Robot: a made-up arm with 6 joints.
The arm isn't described. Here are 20 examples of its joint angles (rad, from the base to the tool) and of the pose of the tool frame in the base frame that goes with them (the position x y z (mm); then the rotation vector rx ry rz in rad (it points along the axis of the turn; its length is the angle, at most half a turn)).
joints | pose
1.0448 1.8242 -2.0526 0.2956 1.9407 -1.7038 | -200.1 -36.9 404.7 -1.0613 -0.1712 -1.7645
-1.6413 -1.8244 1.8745 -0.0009 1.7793 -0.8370 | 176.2 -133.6 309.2 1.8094 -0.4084 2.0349
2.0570 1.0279 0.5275 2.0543 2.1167 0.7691 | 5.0 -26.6 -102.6 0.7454 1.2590 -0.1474
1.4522 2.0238 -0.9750 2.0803 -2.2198 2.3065 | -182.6 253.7 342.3 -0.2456 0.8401 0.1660
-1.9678 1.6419 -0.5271 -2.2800 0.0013 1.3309 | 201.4 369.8 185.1 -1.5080 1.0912 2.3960
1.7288 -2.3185 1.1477 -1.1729 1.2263 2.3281 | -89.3 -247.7 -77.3 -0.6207 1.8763 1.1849
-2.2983 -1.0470 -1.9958 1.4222 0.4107 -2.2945 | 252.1 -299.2 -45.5 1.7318 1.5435 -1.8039
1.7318 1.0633 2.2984 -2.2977 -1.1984 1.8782 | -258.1 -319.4 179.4 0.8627 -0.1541 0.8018
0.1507 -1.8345 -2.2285 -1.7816 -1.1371 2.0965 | -403.4 -246.7 173.1 1.5323 0.2128 -0.8847
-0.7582 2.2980 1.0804 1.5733 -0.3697 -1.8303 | 181.7 -23.9 256.5 0.8532 0.2837 -1.4270
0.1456 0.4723 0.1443 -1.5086 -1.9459 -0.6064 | 19.8 104.0 308.4 1.3466 0.9152 -1.9268
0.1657 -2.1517 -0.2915 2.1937 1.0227 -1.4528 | 55.9 -456.7 -199.5 -0.8682 1.4976 -1.7126
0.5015 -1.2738 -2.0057 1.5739 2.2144 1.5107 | -345.2 -205.9 102.9 0.0128 2.4907 1.4005
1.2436 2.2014 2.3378 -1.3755 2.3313 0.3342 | -173.8 -276.4 35.1 1.4327 -0.4287 -1.8430
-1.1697 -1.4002 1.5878 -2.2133 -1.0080 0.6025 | 152.4 -70.1 336.6 -0.2286 1.5120 -0.4155
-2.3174 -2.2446 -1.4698 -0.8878 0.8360 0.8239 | 298.7 -339.5 -98.0 2.2679 -0.0585 -0.0610
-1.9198 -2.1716 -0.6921 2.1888 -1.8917 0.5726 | 323.3 -431.9 115.4 -1.1235 -2.1419 -0.2391
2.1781 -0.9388 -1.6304 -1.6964 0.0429 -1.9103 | 233.0 -146.6 289.3 0.0768 -1.8492 -1.4425
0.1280 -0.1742 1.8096 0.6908 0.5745 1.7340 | 201.7 -135.5 57.3 -0.6161 0.5713 1.1707
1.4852 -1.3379 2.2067 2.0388 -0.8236 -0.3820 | -155.1 137.0 55.2 -2.1106 0.3686 -0.8904
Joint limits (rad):
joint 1: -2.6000..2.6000
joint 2: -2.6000..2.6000
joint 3: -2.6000..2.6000
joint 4: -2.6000..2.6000
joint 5: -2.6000..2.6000
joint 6: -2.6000..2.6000
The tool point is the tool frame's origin. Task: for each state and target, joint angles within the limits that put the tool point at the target. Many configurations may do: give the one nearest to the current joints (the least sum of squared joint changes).
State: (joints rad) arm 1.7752 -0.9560 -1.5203 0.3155 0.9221 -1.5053
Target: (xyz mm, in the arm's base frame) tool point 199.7 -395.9 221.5
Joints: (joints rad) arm 2.2745 -0.6490 -1.0202 0.6541 1.0052 -1.5500
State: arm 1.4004 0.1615 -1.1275 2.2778 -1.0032 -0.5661
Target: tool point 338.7 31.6 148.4
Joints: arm 1.5888 0.2416 -0.5486 2.2869 -1.3189 -0.4808
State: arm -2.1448 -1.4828 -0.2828 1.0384 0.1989 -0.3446
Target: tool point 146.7 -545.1 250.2
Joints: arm -2.0988 -1.4591 -0.0609 0.9421 0.2603 -0.5453
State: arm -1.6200 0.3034 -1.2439 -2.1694 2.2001 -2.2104
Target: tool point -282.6 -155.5 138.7
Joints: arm -1.2295 -0.2637 -0.4169 -2.1228 1.6014 -2.4136
